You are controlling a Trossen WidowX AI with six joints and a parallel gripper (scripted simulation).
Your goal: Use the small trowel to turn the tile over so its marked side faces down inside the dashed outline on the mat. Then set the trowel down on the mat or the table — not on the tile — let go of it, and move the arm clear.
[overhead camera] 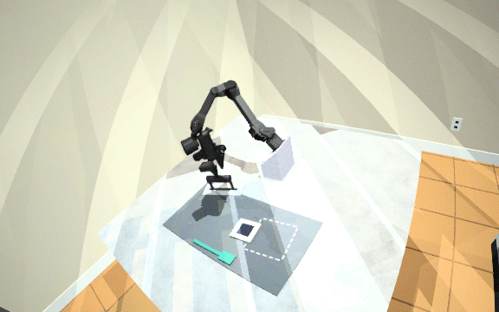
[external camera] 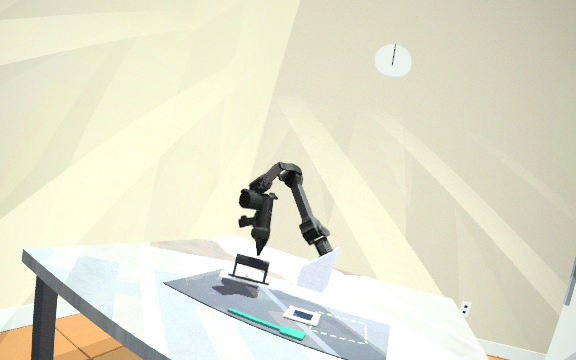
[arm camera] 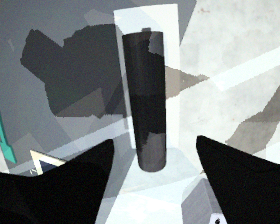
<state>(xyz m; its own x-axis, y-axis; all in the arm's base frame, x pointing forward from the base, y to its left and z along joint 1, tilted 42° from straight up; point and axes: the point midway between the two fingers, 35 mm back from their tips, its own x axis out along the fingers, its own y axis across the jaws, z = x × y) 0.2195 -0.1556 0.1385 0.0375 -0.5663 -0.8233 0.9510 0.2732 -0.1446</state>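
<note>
Now: gripper tip 18 cm short of the grey mat, 18 cm to the right of it and 12 cm above it. Also, from my gripper tip: white tile (18 cm ahead, 23 cm to the left, 10 cm below); then teal trowel (32 cm ahead, 19 cm to the left, 10 cm below).
</note>
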